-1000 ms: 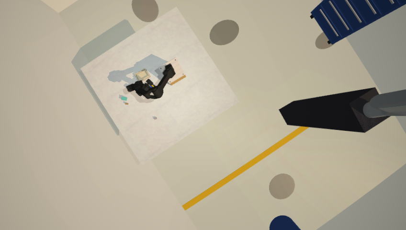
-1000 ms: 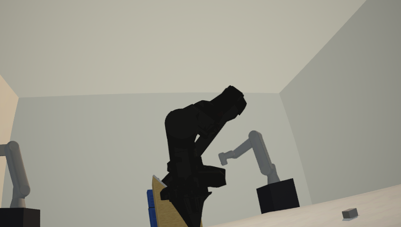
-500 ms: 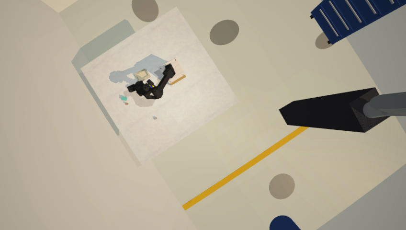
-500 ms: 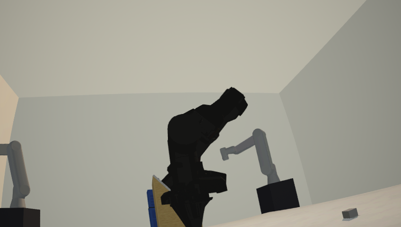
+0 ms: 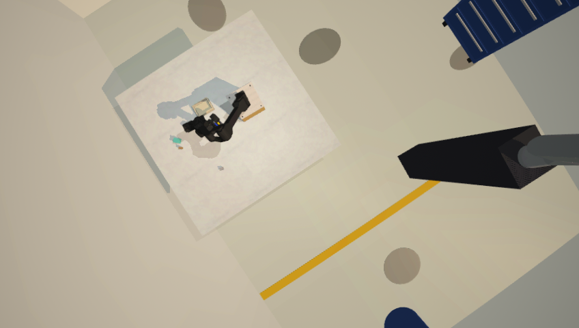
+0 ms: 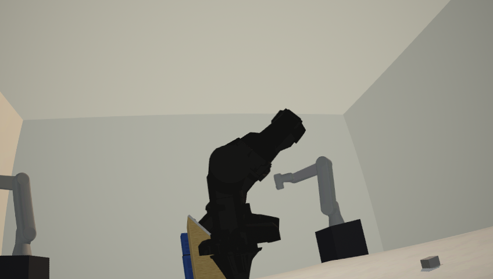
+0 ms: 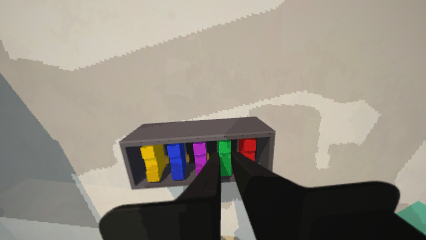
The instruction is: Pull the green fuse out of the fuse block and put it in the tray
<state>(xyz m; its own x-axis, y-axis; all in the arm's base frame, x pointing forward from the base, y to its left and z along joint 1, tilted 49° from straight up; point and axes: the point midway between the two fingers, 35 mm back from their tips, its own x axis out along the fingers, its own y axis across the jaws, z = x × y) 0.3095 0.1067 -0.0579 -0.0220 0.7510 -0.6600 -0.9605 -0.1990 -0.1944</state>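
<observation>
My gripper tip is 2 cm short of the red fuse, 1 cm to the right of it and 1 cm above it. From my gripper tip the other things lie so: green fuse (1 cm below); beige tray (1 cm behind, 19 cm to the right, 3 cm below); purple fuse (2 cm behind, 1 cm below).
</observation>
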